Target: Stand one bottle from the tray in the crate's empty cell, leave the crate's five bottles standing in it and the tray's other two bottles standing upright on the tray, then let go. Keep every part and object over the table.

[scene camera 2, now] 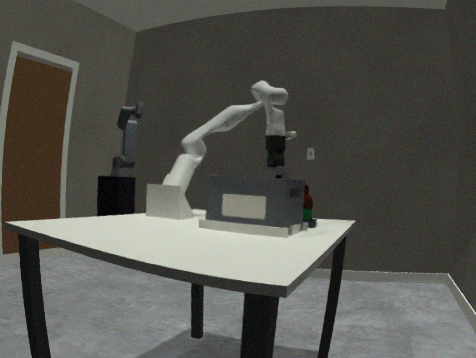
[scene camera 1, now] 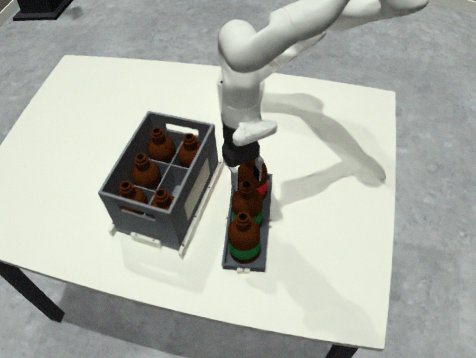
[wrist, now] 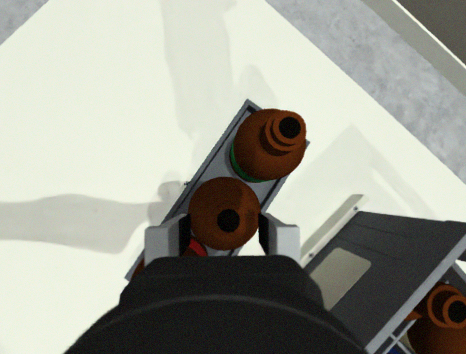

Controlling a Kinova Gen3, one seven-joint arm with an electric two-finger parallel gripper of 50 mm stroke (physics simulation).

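Where they show: gripper, fingertip midpoint: [scene camera 1: 246, 182] [wrist: 224, 227]; arm's base, origin of the base link: [scene camera 2: 171, 195].
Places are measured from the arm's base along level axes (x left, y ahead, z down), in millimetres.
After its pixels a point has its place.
The tray [scene camera 1: 257, 268] @[x 157, y 561, z 65 mm] [scene camera 2: 312, 223] @[x 74, y 558, z 71 mm] [wrist: 212, 167] @[x 153, y 459, z 84 mm] holds three upright brown bottles: a front green-label bottle [scene camera 1: 244, 237] @[x 124, y 535, z -28 mm] [scene camera 2: 308, 202] @[x 89, y 534, z -6 mm] [wrist: 265, 150] @[x 118, y 492, z -38 mm], a middle green-label bottle [scene camera 1: 246, 204] @[x 113, y 450, z -29 mm] [wrist: 215, 200] @[x 125, y 430, z -59 mm] and a rear red-label bottle [scene camera 1: 263, 189] @[x 136, y 357, z 37 mm] [wrist: 196, 247] @[x 105, y 373, z 35 mm]. My gripper [scene camera 1: 247, 175] @[x 107, y 419, z -69 mm] [scene camera 2: 280, 175] @[x 107, y 419, z -69 mm] [wrist: 224, 227] @[x 107, y 419, z -69 mm] is open and points down at the middle bottle's top. In the wrist view its fingers stand on either side of that bottle, holding nothing. The grey crate [scene camera 1: 135, 220] @[x -140, y 526, z -5 mm] [scene camera 2: 215, 200] @[x -189, y 280, z -7 mm] [wrist: 380, 260] @[x -28, y 484, z -35 mm] has several standing bottles; its empty cell [scene camera 1: 172, 184] @[x -105, y 365, z 59 mm] is the middle one on the tray side.
The crate stands beside the tray, its high wall facing the bottles. Pale strips [scene camera 1: 200, 220] @[x -11, y 449, z 79 mm] [scene camera 2: 240, 227] @[x -213, y 379, z 70 mm] [wrist: 332, 227] @[x -19, y 497, z 59 mm] run along the crate's base. The white table [scene camera 1: 320, 280] @[x 308, y 558, z 89 mm] [scene camera 2: 165, 240] @[x -505, y 285, z 89 mm] [wrist: 90, 125] @[x 317, y 397, z 89 mm] carries both. A second robot [scene camera 2: 130, 140] stands far behind on a black pedestal.
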